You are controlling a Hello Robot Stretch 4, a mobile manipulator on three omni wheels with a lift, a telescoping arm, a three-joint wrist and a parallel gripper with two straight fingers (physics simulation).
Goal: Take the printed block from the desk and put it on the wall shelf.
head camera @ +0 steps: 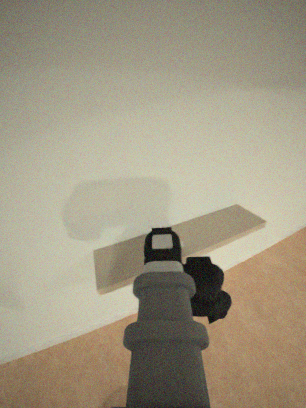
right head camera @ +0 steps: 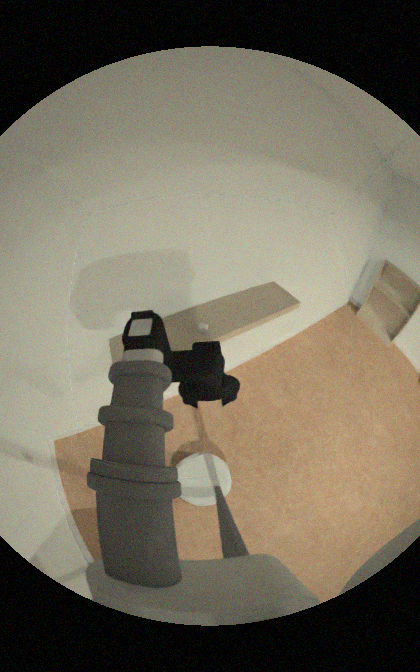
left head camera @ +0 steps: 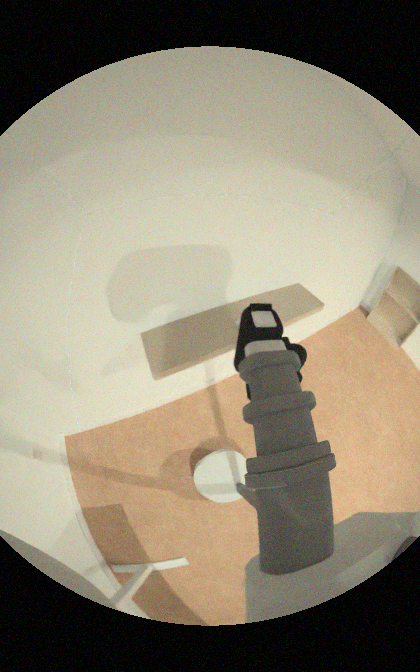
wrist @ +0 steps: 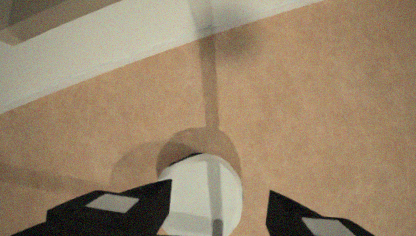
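Note:
The wall shelf [head camera: 225,225] [left head camera: 185,345] [right head camera: 250,310] [wrist: 60,12] is a flat brown board on the pale wall. The small whitish printed block [right head camera: 202,327] lies on its top in the right head view; the arm almost wholly hides it in the head and left head views. My gripper [right head camera: 207,401] [wrist: 218,201] is open, its two black fingers wide apart with nothing between them. It hangs on the room side of the shelf's front edge, apart from the block, over the floor. The desk cannot be made out clearly.
A white round object [left head camera: 215,477] [right head camera: 197,492] [wrist: 200,185] stands below the arm on the orange-brown floor. A brown compartmented unit [left head camera: 392,317] [right head camera: 380,310] stands at the right wall. A white T-shaped frame [left head camera: 170,565] shows at lower left.

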